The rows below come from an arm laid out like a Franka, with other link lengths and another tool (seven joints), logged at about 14 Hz.
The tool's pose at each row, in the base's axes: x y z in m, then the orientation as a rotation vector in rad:
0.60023, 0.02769, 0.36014, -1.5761, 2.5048, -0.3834
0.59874, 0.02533, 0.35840, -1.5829, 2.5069, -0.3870
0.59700, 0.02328, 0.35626, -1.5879, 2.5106, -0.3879
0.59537, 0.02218, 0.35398, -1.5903, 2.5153, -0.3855
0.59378, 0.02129, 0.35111, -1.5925, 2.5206, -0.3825
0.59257, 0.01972, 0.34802, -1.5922, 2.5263, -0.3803
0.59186, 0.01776, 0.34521, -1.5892, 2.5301, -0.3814
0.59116, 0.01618, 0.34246, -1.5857, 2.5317, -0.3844
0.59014, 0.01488, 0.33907, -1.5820, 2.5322, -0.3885
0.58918, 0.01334, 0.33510, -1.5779, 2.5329, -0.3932
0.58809, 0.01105, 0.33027, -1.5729, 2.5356, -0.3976
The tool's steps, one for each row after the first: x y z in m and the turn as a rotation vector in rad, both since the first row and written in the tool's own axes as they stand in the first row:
0.00277, 0.00083, 0.00157, -0.0014, 0.0054, -0.0040
0.00536, 0.00211, 0.00342, -0.0045, 0.0102, -0.0062
0.00705, 0.00374, 0.00531, -0.0088, 0.0133, -0.0064
0.00853, 0.00560, 0.00774, -0.0136, 0.0165, -0.0062
0.01046, 0.00691, 0.01058, -0.0175, 0.0195, -0.0045
0.01253, 0.00754, 0.01333, -0.0179, 0.0217, -0.0017
0.01425, 0.00831, 0.01598, -0.0161, 0.0230, 0.0006
0.01585, 0.00966, 0.01911, -0.0132, 0.0240, 0.0028
0.01764, 0.01103, 0.02285, -0.0100, 0.0253, 0.0052
0.02016, 0.01246, 0.02747, -0.0076, 0.0276, 0.0086

